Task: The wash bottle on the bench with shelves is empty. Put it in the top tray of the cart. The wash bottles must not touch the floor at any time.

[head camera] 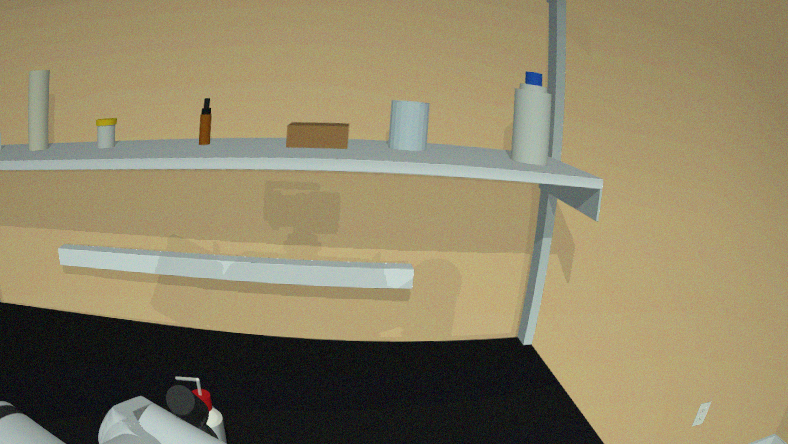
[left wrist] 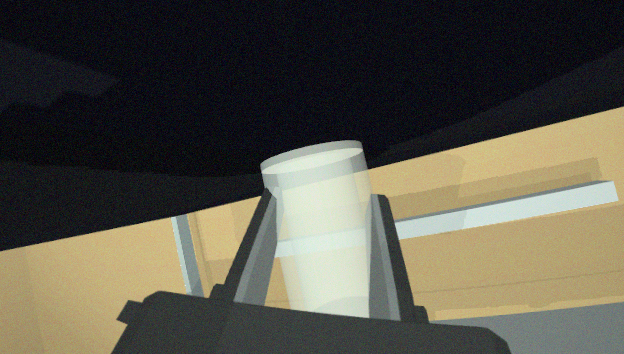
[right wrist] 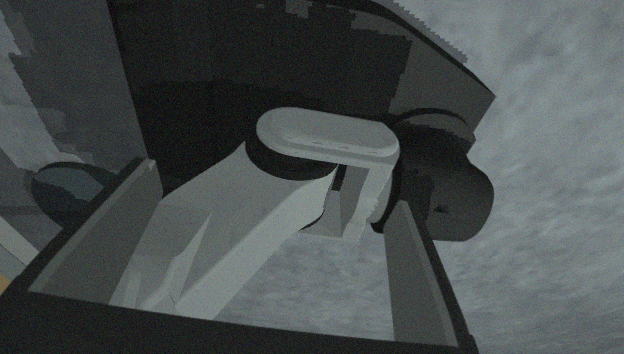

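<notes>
The wash bottle, with a white body, red cap and bent pale tube, stands at the lower left of the head camera view at the black bench top. In the left wrist view its translucent body is between the fingers, with its base end towards the top of the picture. My left gripper is shut on it, a finger against each side. In the head camera view the left arm hides part of the bottle. My right gripper is open and empty. The cart does not show.
A wall shelf above the bench holds a large blue-capped bottle, a pale blue cylinder, a brown box, an amber bottle and other items. A pale rail runs below it. Robot parts show beyond the right fingers.
</notes>
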